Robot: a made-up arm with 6 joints. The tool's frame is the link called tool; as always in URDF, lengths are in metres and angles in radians. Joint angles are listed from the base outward.
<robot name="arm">
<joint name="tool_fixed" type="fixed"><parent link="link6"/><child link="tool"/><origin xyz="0 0 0" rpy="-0.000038 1.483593 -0.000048"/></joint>
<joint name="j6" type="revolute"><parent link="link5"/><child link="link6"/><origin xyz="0.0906 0 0.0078" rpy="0 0 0"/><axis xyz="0.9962 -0.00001 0.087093"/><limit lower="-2.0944" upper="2.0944"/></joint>
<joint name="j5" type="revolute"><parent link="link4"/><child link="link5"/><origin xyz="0 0 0" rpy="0 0 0"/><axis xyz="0.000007 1 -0.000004"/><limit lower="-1.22" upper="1.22"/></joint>
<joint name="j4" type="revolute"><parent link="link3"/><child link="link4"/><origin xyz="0.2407 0 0.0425" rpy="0 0 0"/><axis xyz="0.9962 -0.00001 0.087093"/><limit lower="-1.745" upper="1.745"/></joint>
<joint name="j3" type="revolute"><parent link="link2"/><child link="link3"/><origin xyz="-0.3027 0 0.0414" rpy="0 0 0"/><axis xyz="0.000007 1 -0.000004"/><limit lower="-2.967" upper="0"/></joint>
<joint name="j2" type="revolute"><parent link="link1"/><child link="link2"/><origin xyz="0 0 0" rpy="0 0 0"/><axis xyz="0.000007 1 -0.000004"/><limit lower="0" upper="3.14"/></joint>
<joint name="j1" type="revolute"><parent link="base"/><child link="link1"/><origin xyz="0 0 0.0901" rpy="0 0 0"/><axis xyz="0 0 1"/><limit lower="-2.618" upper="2.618"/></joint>
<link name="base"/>
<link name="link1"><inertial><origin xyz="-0.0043 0.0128 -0.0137"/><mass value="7.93"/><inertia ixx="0.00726" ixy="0" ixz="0" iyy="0.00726" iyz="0" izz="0.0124"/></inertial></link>
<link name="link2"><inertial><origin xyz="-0.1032 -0.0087 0.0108"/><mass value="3.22"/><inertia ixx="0.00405" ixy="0" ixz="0.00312" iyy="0.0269" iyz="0" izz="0.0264"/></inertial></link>
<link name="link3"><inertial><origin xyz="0.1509 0.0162 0.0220"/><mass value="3.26"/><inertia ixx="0.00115" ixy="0" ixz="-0.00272" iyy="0.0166" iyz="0" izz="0.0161"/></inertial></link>
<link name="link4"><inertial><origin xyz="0.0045 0.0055 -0.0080"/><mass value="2.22"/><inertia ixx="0.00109" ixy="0" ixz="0.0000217" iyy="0.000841" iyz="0" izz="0.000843"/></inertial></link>
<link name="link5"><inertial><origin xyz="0.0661 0.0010 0.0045"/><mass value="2.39"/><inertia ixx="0.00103" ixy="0" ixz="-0.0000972" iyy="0.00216" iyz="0" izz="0.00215"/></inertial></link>
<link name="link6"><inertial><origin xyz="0.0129 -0.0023 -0.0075"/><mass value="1.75"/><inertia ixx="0.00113" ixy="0" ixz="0.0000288" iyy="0.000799" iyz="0" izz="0.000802"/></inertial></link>
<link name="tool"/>
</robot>
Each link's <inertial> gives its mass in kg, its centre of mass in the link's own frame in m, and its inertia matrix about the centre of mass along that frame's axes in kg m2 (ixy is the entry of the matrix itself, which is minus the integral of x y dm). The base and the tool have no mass. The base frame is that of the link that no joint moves.
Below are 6 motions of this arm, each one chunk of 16 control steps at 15 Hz.
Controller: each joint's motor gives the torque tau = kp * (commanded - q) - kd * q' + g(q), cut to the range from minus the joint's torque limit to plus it. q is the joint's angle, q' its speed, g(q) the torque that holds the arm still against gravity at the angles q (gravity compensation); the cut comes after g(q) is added. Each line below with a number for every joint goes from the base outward.
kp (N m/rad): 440 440 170 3.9 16 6.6
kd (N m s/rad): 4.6 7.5 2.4 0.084 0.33 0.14
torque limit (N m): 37 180 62 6.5 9 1.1
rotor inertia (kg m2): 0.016 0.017 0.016 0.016 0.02 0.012
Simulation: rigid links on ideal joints. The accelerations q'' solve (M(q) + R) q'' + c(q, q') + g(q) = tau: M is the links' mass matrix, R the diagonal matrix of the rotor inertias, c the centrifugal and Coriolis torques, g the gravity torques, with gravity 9.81 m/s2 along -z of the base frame. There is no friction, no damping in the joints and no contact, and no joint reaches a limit. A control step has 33 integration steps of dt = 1/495 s. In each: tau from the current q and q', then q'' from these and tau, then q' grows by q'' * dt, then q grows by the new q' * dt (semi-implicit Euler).
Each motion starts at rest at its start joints. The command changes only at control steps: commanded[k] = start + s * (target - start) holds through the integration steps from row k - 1 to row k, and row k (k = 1, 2, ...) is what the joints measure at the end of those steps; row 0 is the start. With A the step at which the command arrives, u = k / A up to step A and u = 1 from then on. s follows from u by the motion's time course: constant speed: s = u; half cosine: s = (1 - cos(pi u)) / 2; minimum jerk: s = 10 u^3 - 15 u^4 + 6 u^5; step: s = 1 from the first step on.
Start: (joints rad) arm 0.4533 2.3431 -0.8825 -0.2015 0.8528 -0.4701
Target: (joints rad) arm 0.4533 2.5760 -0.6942 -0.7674 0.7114 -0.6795
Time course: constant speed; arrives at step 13
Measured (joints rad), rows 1 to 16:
1: 0.4542 2.3563 -0.8783 -0.2164 0.8468 -0.4813
2: 0.4547 2.3818 -0.8590 -0.2588 0.8190 -0.5045
3: 0.4536 2.4059 -0.8312 -0.3201 0.7961 -0.5255
4: 0.4526 2.4232 -0.8108 -0.3821 0.8043 -0.5391
5: 0.4525 2.4370 -0.8003 -0.4345 0.8180 -0.5513
6: 0.4528 2.4529 -0.7923 -0.4818 0.8048 -0.5672
7: 0.4533 2.4722 -0.7809 -0.5295 0.7709 -0.5862
8: 0.4537 2.4919 -0.7660 -0.5756 0.7447 -0.6047
9: 0.4535 2.5097 -0.7495 -0.6153 0.7396 -0.6205
10: 0.4530 2.5267 -0.7328 -0.6494 0.7443 -0.6343
11: 0.4529 2.5446 -0.7167 -0.6829 0.7415 -0.6487
12: 0.4531 2.5629 -0.7021 -0.7195 0.7267 -0.6651
13: 0.4534 2.5810 -0.6891 -0.7615 0.7077 -0.6824
14: 0.4524 2.5832 -0.6828 -0.7822 0.6977 -0.6886
15: 0.4529 2.5751 -0.6907 -0.7698 0.7134 -0.6809
16: 0.4539 2.5726 -0.7010 -0.7588 0.7254 -0.6743

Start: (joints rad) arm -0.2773 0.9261 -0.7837 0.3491 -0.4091 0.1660
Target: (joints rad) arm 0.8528 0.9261 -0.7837 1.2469 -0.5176 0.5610
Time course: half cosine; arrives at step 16
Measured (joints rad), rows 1 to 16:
1: -0.2620 0.9262 -0.7835 0.3614 -0.4134 0.1671
2: -0.2228 0.9263 -0.7839 0.3914 -0.4180 0.1773
3: -0.1650 0.9263 -0.7848 0.4335 -0.4201 0.2000
4: -0.0896 0.9265 -0.7850 0.4870 -0.4248 0.2285
5: -0.0001 0.9269 -0.7847 0.5517 -0.4308 0.2595
6: 0.1004 0.9272 -0.7844 0.6276 -0.4368 0.2941
7: 0.2081 0.9274 -0.7845 0.7121 -0.4434 0.3326
8: 0.3187 0.9273 -0.7846 0.8011 -0.4515 0.3728
9: 0.4281 0.9272 -0.7847 0.8902 -0.4604 0.4119
10: 0.5322 0.9270 -0.7846 0.9758 -0.4691 0.4487
11: 0.6272 0.9269 -0.7842 1.0548 -0.4768 0.4823
12: 0.7093 0.9268 -0.7837 1.1248 -0.4835 0.5115
13: 0.7753 0.9267 -0.7832 1.1832 -0.4897 0.5350
14: 0.8227 0.9266 -0.7829 1.2271 -0.4954 0.5519
15: 0.8496 0.9265 -0.7827 1.2539 -0.5003 0.5617
16: 0.8549 0.9265 -0.7827 1.2616 -0.5039 0.5640

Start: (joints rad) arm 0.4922 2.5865 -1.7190 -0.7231 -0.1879 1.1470
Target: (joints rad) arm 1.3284 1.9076 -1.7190 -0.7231 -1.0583 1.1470
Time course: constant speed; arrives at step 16
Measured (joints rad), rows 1 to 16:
1: 0.5144 2.5591 -1.6909 -0.7196 -0.1633 1.1390
2: 0.5782 2.5162 -1.6798 -0.7298 -0.1445 1.1303
3: 0.6629 2.4715 -1.6994 -0.7493 -0.2483 1.1333
4: 0.7417 2.4180 -1.7233 -0.7558 -0.4414 1.1473
5: 0.8033 2.3551 -1.7417 -0.7537 -0.5787 1.1606
6: 0.8448 2.2967 -1.7549 -0.7418 -0.6268 1.1603
7: 0.8751 2.2530 -1.7549 -0.6942 -0.6383 1.1487
8: 0.9115 2.2226 -1.7389 -0.6140 -0.6454 1.1398
9: 0.9642 2.1980 -1.7175 -0.5544 -0.6578 1.1405
10: 1.0287 2.1694 -1.7016 -0.5783 -0.6865 1.1452
11: 1.0926 2.1306 -1.6986 -0.7002 -0.7445 1.1480
12: 1.1485 2.0810 -1.7082 -0.8548 -0.8317 1.1478
13: 1.1989 2.0259 -1.7213 -0.9398 -0.9223 1.1469
14: 1.2490 1.9743 -1.7303 -0.9022 -0.9917 1.1473
15: 1.3007 1.9311 -1.7331 -0.7718 -1.0419 1.1485
16: 1.3508 1.8924 -1.7298 -0.6320 -1.0841 1.1489

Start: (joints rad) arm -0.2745 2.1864 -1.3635 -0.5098 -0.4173 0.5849
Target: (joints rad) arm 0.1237 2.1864 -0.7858 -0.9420 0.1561 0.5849
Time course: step
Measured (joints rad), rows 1 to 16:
1: -0.2130 2.0784 -1.0229 -0.3803 -0.3293 0.5487
2: 0.0730 2.1849 -0.7332 -0.4183 0.1246 0.5712
3: 0.4428 2.3371 -0.6592 -0.5279 0.3790 0.6474
4: 0.5452 2.2002 -0.6613 -0.4471 0.2059 0.6252
5: 0.4176 2.1473 -0.8157 -0.4526 0.0339 0.6036
6: 0.1566 2.1862 -0.9654 -0.6892 -0.2185 0.6151
7: -0.0452 2.1662 -0.9825 -0.9154 -0.1255 0.5678
8: -0.0735 2.1436 -0.8561 -1.0849 0.3194 0.5257
9: 0.0752 2.2091 -0.6971 -1.2234 0.6096 0.5664
10: 0.1950 2.2228 -0.6609 -0.8995 0.2727 0.5906
11: 0.1478 2.2066 -0.7201 -0.3830 -0.1147 0.6323
12: 0.1086 2.1835 -0.8745 -0.3724 0.0195 0.6416
13: 0.1074 2.1517 -0.9038 -0.7917 0.0836 0.5862
14: 0.1291 2.1555 -0.8257 -1.2739 0.0976 0.5437
15: 0.1351 2.2022 -0.7520 -1.4096 0.1362 0.5548
16: 0.1163 2.2161 -0.7262 -1.1288 0.1664 0.5871

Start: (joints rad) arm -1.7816 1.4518 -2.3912 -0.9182 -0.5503 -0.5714
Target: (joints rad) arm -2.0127 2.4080 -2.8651 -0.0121 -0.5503 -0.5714
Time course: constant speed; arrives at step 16
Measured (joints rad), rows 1 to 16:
1: -1.7995 1.4940 -2.4588 -0.8884 -0.5781 -0.5754
2: -1.8122 1.5454 -2.4935 -0.7711 -0.6184 -0.5867
3: -1.8275 1.6124 -2.5144 -0.6327 -0.6310 -0.5851
4: -1.8437 1.6872 -2.5256 -0.5422 -0.5910 -0.5744
5: -1.8597 1.7642 -2.5337 -0.5274 -0.5327 -0.5663
6: -1.8741 1.8387 -2.5448 -0.5653 -0.5001 -0.5647
7: -1.8875 1.9060 -2.5649 -0.6032 -0.4994 -0.5662
8: -1.9006 1.9637 -2.5965 -0.5936 -0.5135 -0.5679
9: -1.9144 2.0131 -2.6377 -0.5171 -0.5317 -0.5696
10: -1.9293 2.0588 -2.6834 -0.3888 -0.5539 -0.5719
11: -1.9450 2.1059 -2.7273 -0.2494 -0.5785 -0.5740
12: -1.9608 2.1585 -2.7648 -0.1420 -0.5968 -0.5750
13: -1.9759 2.2185 -2.7937 -0.0870 -0.5985 -0.5749
14: -1.9896 2.2850 -2.8146 -0.0746 -0.5825 -0.5740
15: -2.0020 2.3553 -2.8312 -0.0751 -0.5572 -0.5722
16: -2.0144 2.4254 -2.8483 -0.0583 -0.5335 -0.5700

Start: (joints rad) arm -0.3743 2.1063 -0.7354 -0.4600 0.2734 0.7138
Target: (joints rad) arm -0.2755 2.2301 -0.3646 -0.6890 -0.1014 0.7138
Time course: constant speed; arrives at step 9
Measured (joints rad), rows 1 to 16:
1: -0.3648 2.1142 -0.7113 -0.4941 0.2200 0.7130
2: -0.3459 2.1352 -0.6580 -0.5500 0.1350 0.7122
3: -0.3327 2.1560 -0.5984 -0.5727 0.0969 0.7139
4: -0.3274 2.1678 -0.5476 -0.5643 0.1087 0.7157
5: -0.3180 2.1789 -0.5063 -0.5652 0.1053 0.7142
6: -0.3044 2.1934 -0.4691 -0.5937 0.0449 0.7127
7: -0.2930 2.2070 -0.4354 -0.6386 -0.0363 0.7138
8: -0.2822 2.2191 -0.4026 -0.6807 -0.0941 0.7146
9: -0.2714 2.2331 -0.3626 -0.7072 -0.1311 0.7132
10: -0.2730 2.2332 -0.3374 -0.7190 -0.1076 0.7167
11: -0.2779 2.2296 -0.3449 -0.7130 -0.0471 0.7168
12: -0.2771 2.2312 -0.3624 -0.6947 -0.0493 0.7103
13: -0.2752 2.2303 -0.3719 -0.6786 -0.1112 0.7098
14: -0.2739 2.2286 -0.3754 -0.6722 -0.1494 0.7160
15: -0.2750 2.2289 -0.3744 -0.6758 -0.1347 0.7181
16: -0.2761 2.2303 -0.3669 -0.6850 -0.1004 0.7139

